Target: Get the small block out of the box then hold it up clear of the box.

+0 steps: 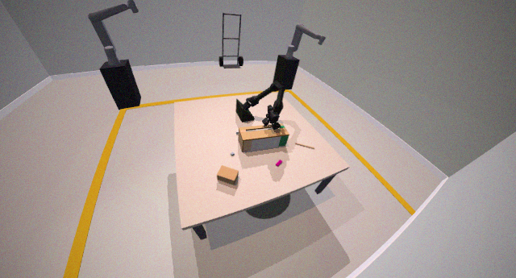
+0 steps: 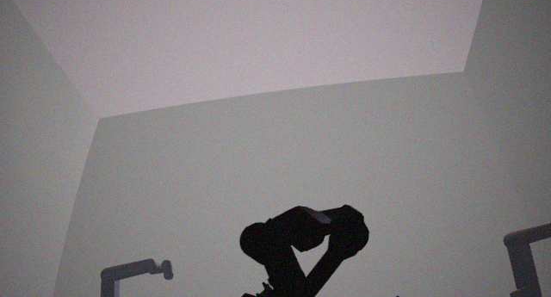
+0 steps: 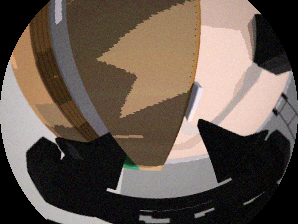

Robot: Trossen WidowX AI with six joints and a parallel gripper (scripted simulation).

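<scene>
Now: gripper tip 40 mm to the right of the tan block and 50 mm above it. The rest, counted from my gripper tip: brown carton (270 mm ahead, 510 mm to the right, 60 mm below); thin wooden stick (230 mm ahead, 200 mm to the left, 80 mm below); magenta block (300 mm ahead, 120 mm to the right, 80 mm below).
</scene>
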